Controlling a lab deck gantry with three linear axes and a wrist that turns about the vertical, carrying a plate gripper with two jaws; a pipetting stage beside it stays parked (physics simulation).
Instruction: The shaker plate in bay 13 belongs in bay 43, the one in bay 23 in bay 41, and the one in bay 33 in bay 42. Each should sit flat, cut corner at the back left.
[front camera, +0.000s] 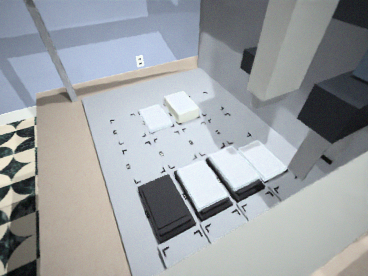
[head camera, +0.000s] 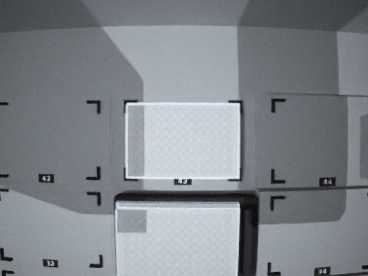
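Pixels of known places: gripper, fingertip midpoint: (front camera: 309, 165); robot's base at its link origin: (front camera: 111, 121).
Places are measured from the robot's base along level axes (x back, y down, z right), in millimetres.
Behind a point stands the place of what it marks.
Note:
A pale plate (front camera: 263, 160) {x -403, y -14, z -361 mm} (head camera: 187, 142) {x -397, y -14, z -362 mm} lies flat in bay 43, squared up within its corner marks. Another pale plate (front camera: 235, 167) {x -396, y -36, z -258 mm} (head camera: 187, 250) {x -397, y -37, z -255 mm} sits on the black shaker in bay 33, partly cut off in the head view. A third pale plate (front camera: 202, 185) {x -403, y -36, z -148 mm} sits on the black shaker in bay 23. The black shaker (front camera: 165, 207) {x -408, y -23, z -41 mm} in bay 13 bears no plate. Bay 42 (head camera: 50, 140) {x -234, y 0, z -364 mm} holds no plate. Cut corners are too small to make out. My gripper (front camera: 314, 167) {x -524, y -160, z -323 mm} is open and empty, raised to the right of the bay 43 plate; its jaws do not show in the head view.
A white plate (front camera: 155, 118) {x -76, y -14, z -146 mm} and a taller cream box (front camera: 182, 106) {x -90, y -42, z -250 mm} stand side by side farther back on the deck. The pale block (front camera: 280, 55) {x -421, y -363, z -251 mm} of the stage hangs above the deck's right side. Bays 44 (head camera: 310, 140) {x -534, y -14, z -365 mm} and 34 (head camera: 310, 245) {x -539, y -14, z -244 mm} lie to the right.

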